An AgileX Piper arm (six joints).
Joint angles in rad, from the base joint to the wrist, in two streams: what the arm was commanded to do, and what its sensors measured. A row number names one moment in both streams.
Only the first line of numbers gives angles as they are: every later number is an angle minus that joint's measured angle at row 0.
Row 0, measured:
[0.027 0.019 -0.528 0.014 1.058 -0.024]
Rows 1 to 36, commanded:
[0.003 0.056 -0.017 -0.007 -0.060 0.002]
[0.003 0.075 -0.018 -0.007 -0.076 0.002]
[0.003 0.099 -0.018 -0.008 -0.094 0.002]
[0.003 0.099 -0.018 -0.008 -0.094 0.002]
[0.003 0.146 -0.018 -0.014 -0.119 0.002]
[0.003 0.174 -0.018 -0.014 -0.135 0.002]
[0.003 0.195 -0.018 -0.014 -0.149 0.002]
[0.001 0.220 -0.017 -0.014 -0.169 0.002]
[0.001 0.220 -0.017 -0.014 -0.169 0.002]
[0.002 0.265 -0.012 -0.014 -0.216 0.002]
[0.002 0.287 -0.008 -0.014 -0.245 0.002]
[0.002 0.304 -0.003 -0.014 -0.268 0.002]
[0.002 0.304 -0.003 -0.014 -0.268 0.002]
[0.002 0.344 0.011 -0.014 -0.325 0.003]
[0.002 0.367 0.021 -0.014 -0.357 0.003]
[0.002 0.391 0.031 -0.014 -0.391 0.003]
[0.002 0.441 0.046 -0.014 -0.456 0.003]
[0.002 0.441 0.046 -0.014 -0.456 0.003]
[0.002 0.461 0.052 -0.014 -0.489 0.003]
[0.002 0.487 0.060 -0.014 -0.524 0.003]
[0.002 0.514 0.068 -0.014 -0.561 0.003]
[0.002 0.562 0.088 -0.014 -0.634 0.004]
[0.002 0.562 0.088 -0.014 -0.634 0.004]
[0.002 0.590 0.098 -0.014 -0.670 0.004]
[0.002 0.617 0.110 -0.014 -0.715 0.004]
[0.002 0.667 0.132 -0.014 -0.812 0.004]
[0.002 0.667 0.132 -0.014 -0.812 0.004]
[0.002 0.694 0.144 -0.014 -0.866 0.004]
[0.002 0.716 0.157 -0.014 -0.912 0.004]
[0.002 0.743 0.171 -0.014 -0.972 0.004]
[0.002 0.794 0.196 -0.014 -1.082 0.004]
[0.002 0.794 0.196 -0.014 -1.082 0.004]
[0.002 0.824 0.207 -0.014 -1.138 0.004]
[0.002 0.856 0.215 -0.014 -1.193 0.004]
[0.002 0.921 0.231 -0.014 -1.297 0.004]
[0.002 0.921 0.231 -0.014 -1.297 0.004]
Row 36, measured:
[0.000 0.852 0.211 -0.007 -1.133 0.000]
